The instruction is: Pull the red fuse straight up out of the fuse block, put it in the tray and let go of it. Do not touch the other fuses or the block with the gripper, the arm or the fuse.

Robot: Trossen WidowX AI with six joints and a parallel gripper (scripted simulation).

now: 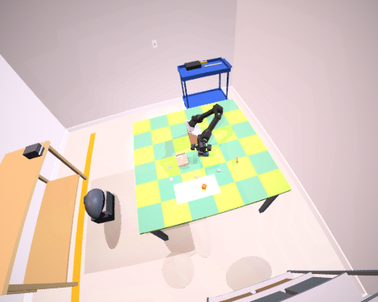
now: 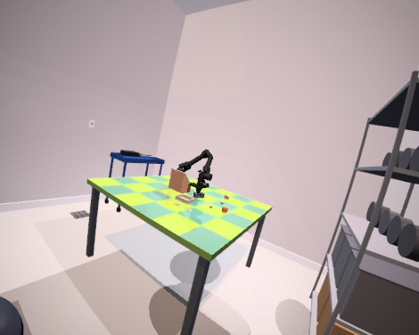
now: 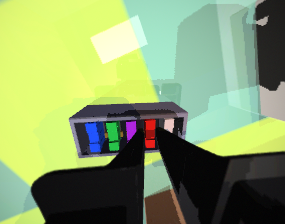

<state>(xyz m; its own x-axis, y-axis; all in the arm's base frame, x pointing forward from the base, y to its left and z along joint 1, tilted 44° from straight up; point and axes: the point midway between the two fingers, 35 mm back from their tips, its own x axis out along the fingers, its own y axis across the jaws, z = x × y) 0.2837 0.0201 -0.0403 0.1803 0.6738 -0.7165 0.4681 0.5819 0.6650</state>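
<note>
My gripper tip is now 20 cm to the left of the tray, 3 cm above it and 2 cm past it.
</note>
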